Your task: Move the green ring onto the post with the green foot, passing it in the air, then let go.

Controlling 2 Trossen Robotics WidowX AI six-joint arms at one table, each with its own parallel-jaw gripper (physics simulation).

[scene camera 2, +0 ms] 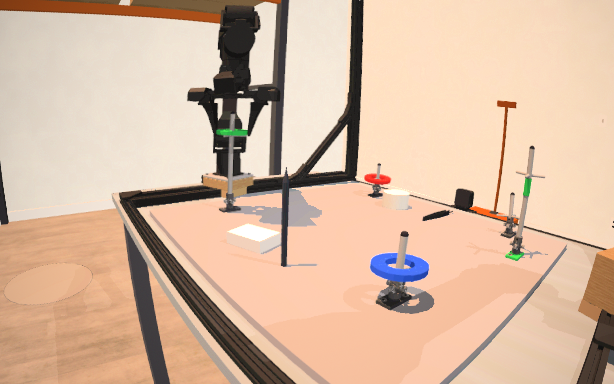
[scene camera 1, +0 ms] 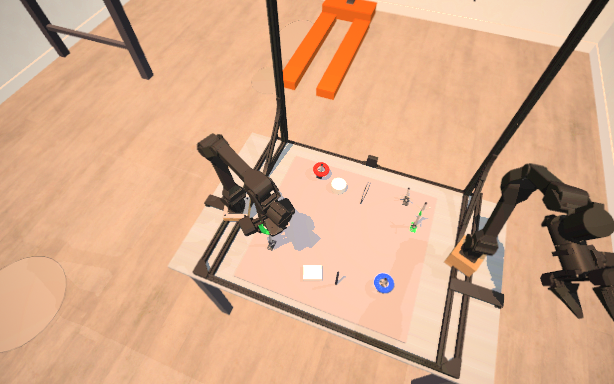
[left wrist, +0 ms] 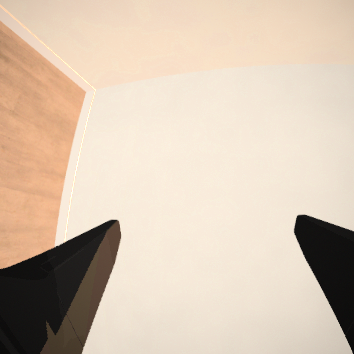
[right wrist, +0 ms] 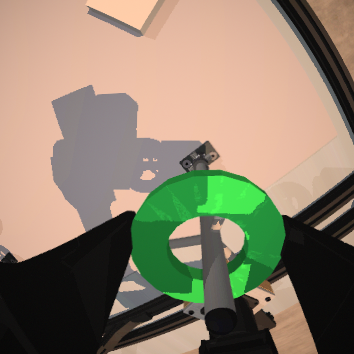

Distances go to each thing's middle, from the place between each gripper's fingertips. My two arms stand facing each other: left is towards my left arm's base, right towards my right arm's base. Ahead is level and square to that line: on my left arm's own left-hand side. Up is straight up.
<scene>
The green ring [right wrist: 217,192] lies 1 cm behind my right hand, 1 cm to the right of it and 1 cm above it. The rest, counted from my right hand: blue ring [scene camera 2: 419,270] (6 cm ahead, 44 cm to the left, 11 cm below); then white block [scene camera 2: 250,237] (7 cm ahead, 18 cm to the left, 15 cm below).
The blue ring lies 160 mm behind my left hand, 360 mm to the right of it and 490 mm below it. From my left hand the other things lie so: white block 140 mm behind, 620 mm to the right, 530 mm below; green ring 220 mm behind, 800 mm to the right, 370 mm below.
</scene>
